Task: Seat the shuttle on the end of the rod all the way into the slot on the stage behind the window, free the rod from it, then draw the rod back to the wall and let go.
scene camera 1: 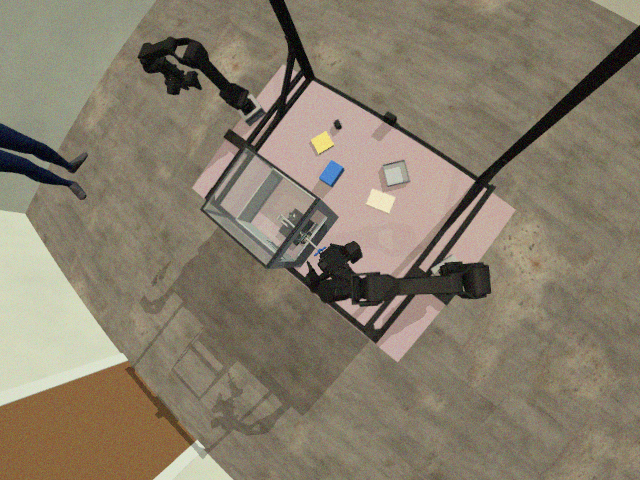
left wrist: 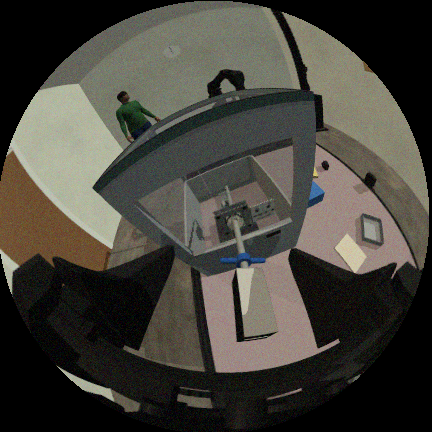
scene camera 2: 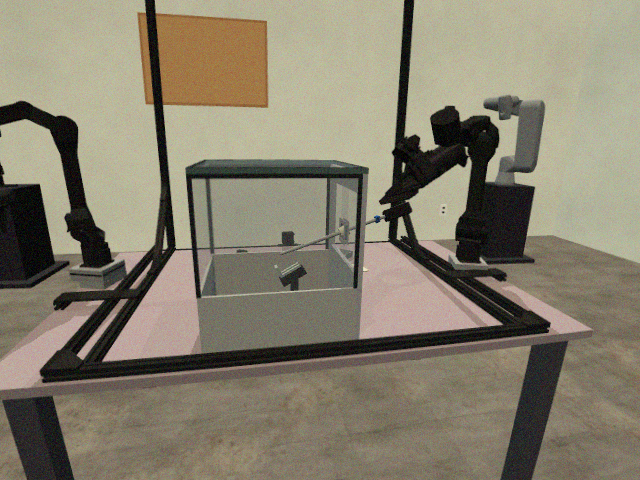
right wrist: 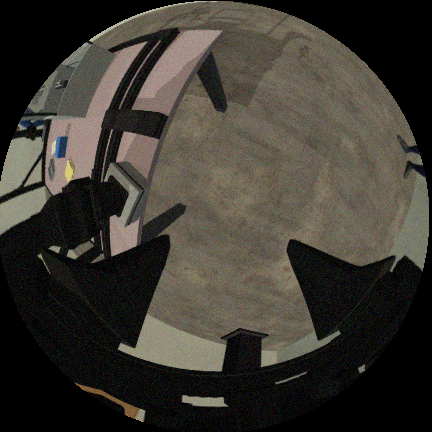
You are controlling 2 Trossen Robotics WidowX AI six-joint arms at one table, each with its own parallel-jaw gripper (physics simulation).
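Where they show: left gripper, between the fingertips: [scene camera 1: 319, 253] [left wrist: 233, 253] [scene camera 2: 382, 199]; right gripper, between the fingertips: [scene camera 1: 194, 89] [right wrist: 231, 243]; left arm's base, origin of its link: [scene camera 2: 468, 259] [right wrist: 41, 132]; right arm's base, origin of its link: [scene camera 1: 247, 107] [scene camera 2: 97, 263] [right wrist: 114, 195].
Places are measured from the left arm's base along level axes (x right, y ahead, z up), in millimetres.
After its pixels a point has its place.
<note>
The pale rod [scene camera 1: 310, 239] {x -357, y 373, z 110 mm} [scene camera 2: 310, 242] [left wrist: 239, 240] {x -343, y 332, z 184 mm} passes slantwise through the port in the window wall [left wrist: 305, 125] {x -250, y 411, z 273 mm}. Its blue crosspiece [scene camera 1: 320, 251] {x -334, y 304, z 195 mm} [scene camera 2: 377, 219] {x -347, y 305, z 191 mm} [left wrist: 243, 260] {x -334, y 304, z 195 mm} and block-shaped handle [scene camera 2: 397, 210] {x -333, y 262, z 210 mm} [left wrist: 257, 307] {x -315, y 259, z 218 mm} are outside. Its inner end looks bare in scene camera 2, above the tilted dark stage [scene camera 2: 292, 273]. A small pale bit [scene camera 2: 276, 267] shows beside the stage; I cannot tell whether it is the shuttle or how deep the shuttle sits. My left gripper [left wrist: 233, 253] {x -334, y 296, z 234 mm} is open and empty, its fingers spread either side of the crosspiece and handle, untouched. My right gripper [right wrist: 231, 243] {x -451, y 1257, z 120 mm} is open and empty, away from the table.
The glass-sided enclosure [scene camera 2: 279, 167] {x -533, y 478, z 312 mm} surrounds the stage. A blue box [scene camera 1: 331, 173] {x -162, y 575, z 1 mm} [left wrist: 315, 194] {x -145, y 561, z 1 mm}, a yellow block [scene camera 1: 322, 142] {x -118, y 727, z -29 mm}, a cream card [scene camera 1: 381, 200] {x -56, y 376, z -36 mm} [left wrist: 350, 252] {x -62, y 376, z -36 mm} and a grey tray [scene camera 1: 384, 175] {x 12, y 449, z -21 mm} lie beyond it. Black frame bars [scene camera 2: 289, 352] {x -569, y 455, z -20 mm} edge the table.
</note>
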